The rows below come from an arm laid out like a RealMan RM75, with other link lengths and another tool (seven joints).
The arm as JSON. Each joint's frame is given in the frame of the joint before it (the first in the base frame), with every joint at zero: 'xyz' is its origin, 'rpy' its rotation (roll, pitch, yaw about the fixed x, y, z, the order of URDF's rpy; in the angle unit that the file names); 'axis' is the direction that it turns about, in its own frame. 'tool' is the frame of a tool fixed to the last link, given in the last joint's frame.
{
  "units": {
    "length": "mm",
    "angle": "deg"
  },
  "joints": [
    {
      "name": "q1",
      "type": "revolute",
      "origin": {
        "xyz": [
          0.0,
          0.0,
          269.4
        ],
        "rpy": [
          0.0,
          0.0,
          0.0
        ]
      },
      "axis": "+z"
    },
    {
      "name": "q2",
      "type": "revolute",
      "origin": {
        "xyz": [
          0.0,
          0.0,
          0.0
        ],
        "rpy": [
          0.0,
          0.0,
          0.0
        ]
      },
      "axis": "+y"
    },
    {
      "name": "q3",
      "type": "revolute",
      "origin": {
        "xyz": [
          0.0,
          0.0,
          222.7
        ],
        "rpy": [
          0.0,
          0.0,
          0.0
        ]
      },
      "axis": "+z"
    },
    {
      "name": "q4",
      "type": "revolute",
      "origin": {
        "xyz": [
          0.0,
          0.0,
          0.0
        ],
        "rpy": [
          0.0,
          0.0,
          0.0
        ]
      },
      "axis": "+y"
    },
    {
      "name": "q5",
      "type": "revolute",
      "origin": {
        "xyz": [
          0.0,
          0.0,
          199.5
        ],
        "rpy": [
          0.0,
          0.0,
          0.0
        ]
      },
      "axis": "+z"
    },
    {
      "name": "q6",
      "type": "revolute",
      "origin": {
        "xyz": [
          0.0,
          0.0,
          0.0
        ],
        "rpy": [
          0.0,
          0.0,
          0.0
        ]
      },
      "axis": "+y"
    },
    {
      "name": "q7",
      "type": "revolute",
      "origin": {
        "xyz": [
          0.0,
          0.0,
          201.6
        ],
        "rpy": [
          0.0,
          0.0,
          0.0
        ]
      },
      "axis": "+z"
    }
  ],
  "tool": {
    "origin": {
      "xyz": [
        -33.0,
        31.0,
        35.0
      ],
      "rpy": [
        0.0,
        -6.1,
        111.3
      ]
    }
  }
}
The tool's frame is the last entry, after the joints.
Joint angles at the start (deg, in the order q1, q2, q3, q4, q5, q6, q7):
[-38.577 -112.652 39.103 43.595 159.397 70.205 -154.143]
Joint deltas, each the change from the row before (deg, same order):
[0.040 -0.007 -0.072 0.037 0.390 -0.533 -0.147]
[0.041 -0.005 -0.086 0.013 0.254 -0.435 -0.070]
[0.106 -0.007 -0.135 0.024 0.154 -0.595 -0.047]
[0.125 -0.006 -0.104 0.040 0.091 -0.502 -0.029]
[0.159 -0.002 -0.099 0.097 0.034 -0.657 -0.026]
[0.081 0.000 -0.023 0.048 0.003 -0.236 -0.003]
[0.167 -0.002 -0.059 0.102 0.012 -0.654 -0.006]
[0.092 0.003 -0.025 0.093 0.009 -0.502 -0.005]
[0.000 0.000 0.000 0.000 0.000 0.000 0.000]
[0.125 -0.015 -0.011 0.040 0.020 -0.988 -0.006]
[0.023 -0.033 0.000 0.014 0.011 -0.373 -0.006]
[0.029 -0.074 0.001 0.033 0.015 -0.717 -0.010]
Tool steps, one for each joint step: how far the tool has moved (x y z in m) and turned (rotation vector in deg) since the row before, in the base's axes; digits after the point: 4 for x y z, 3 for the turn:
[-0.0023 0.0012 0.0014 0.430 0.506 0.104]
[-0.0017 0.0010 0.0010 0.362 0.352 0.058]
[-0.0020 0.0015 0.0013 0.568 0.322 0.050]
[-0.0018 0.0011 0.0012 0.496 0.258 0.045]
[-0.0020 0.0018 0.0017 0.685 0.315 -0.013]
[-0.0008 0.0006 0.0007 0.247 0.122 0.000]
[-0.0019 0.0017 0.0017 0.655 0.330 -0.042]
[-0.0012 0.0016 0.0014 0.500 0.276 -0.085]
[0.0000 0.0000 0.0000 0.000 0.000 0.000]
[-0.0021 0.0028 0.0019 0.845 0.487 -0.158]
[-0.0006 0.0011 0.0005 0.299 0.166 -0.081]
[-0.0009 0.0022 0.0009 0.573 0.309 -0.178]

